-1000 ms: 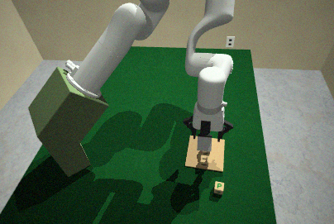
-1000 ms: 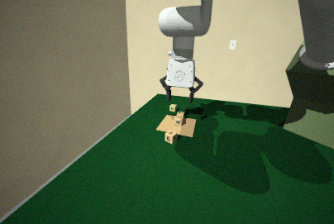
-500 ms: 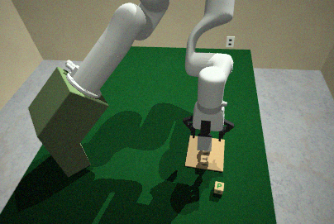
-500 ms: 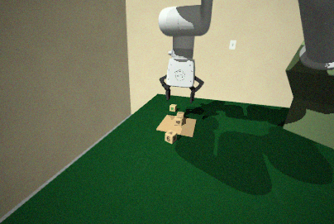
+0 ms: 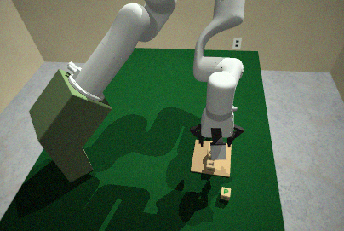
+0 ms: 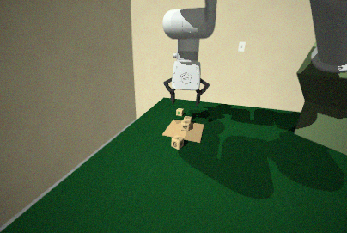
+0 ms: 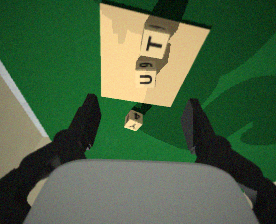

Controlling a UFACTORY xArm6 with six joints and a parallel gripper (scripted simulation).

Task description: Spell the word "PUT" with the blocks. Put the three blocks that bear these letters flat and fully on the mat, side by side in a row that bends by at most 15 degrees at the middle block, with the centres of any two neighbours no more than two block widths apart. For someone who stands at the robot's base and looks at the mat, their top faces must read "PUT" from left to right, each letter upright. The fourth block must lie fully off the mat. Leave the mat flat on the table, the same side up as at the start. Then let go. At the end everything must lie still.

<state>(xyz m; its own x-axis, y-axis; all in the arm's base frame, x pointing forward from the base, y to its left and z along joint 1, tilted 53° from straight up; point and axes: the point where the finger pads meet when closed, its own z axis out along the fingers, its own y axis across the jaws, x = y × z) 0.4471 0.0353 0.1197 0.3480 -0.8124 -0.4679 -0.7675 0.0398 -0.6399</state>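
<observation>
My gripper is now 80 mm short of the P block, 110 mm to the left of it and 100 mm above it. The rest, counted from my hand: mat (10 mm behind, 10 mm to the left, 110 mm below).
</observation>
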